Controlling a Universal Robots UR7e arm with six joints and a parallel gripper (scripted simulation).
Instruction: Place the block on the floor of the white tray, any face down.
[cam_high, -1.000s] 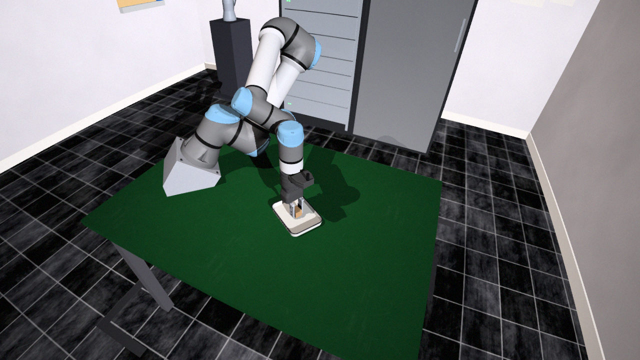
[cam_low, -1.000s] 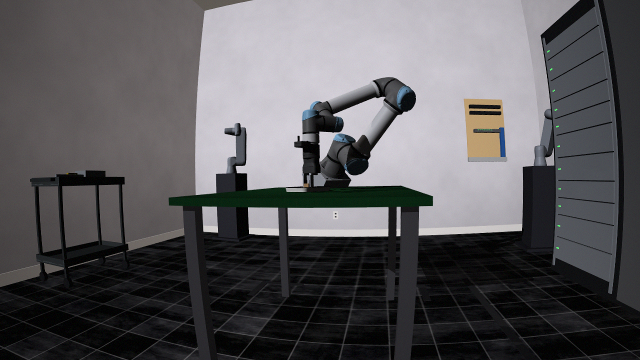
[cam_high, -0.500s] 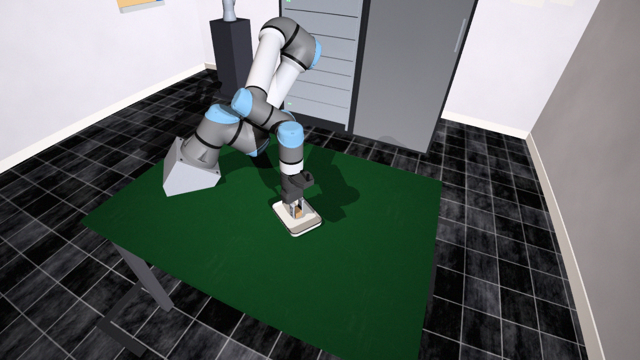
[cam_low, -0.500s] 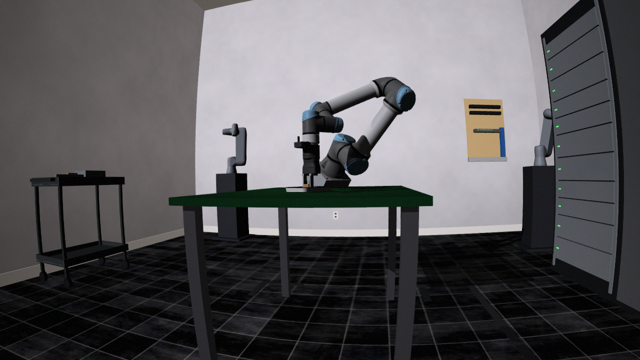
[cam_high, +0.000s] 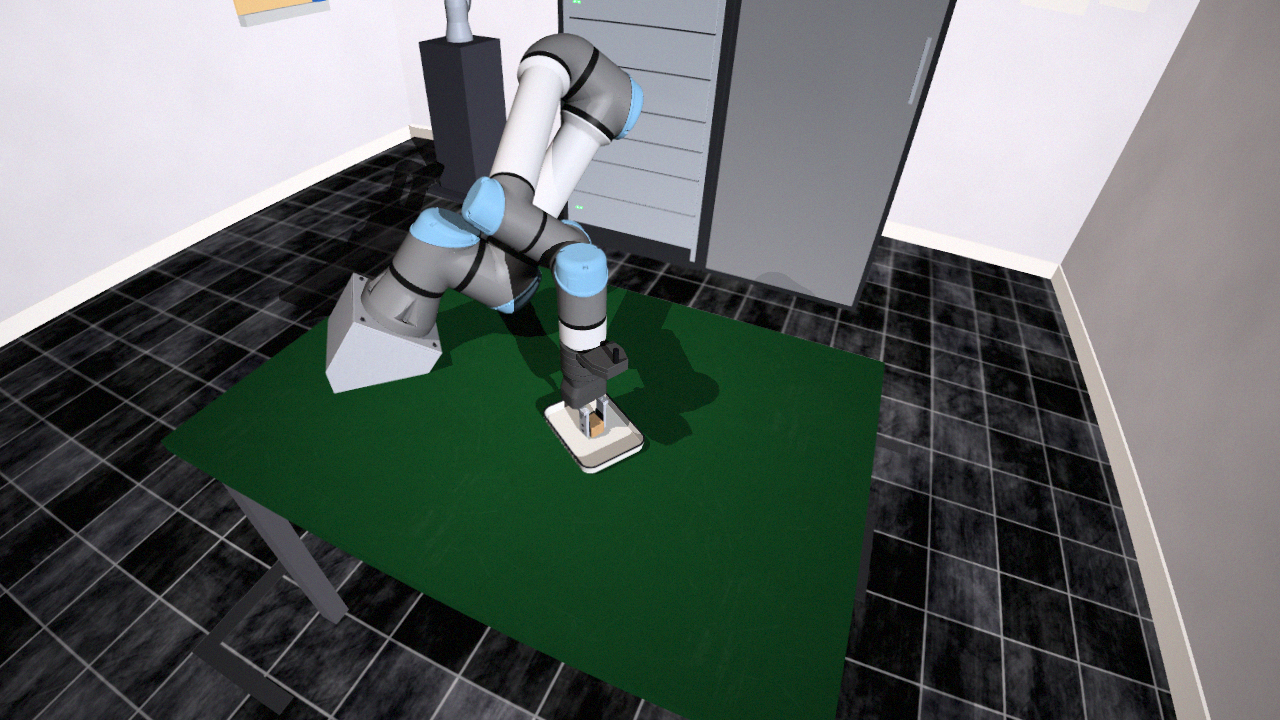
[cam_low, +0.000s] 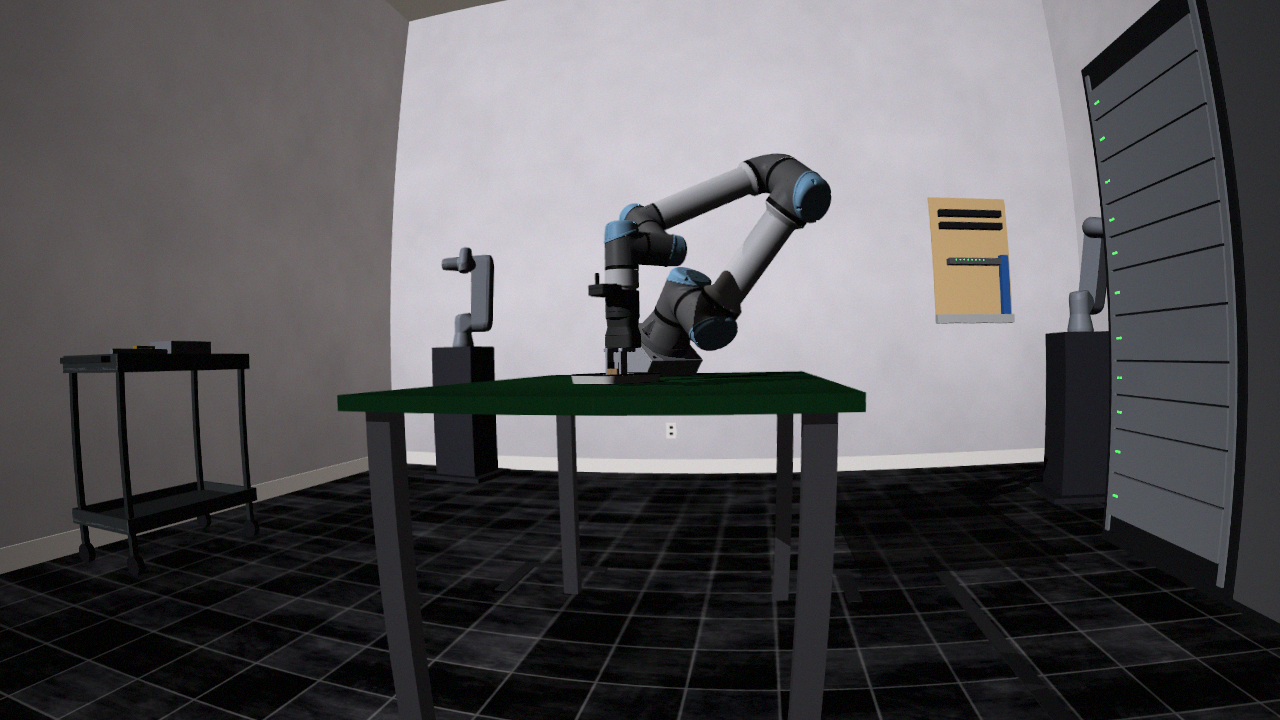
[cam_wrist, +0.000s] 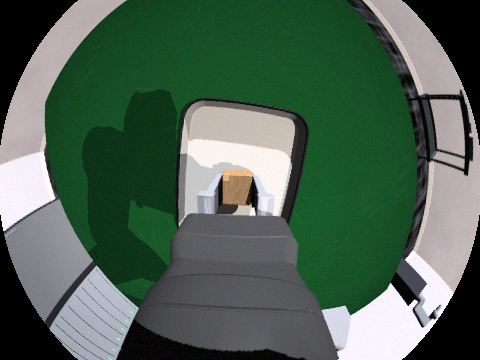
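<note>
Now: the block 1 cm below my hand. Also, from my hand: white tray (1 cm below).
</note>
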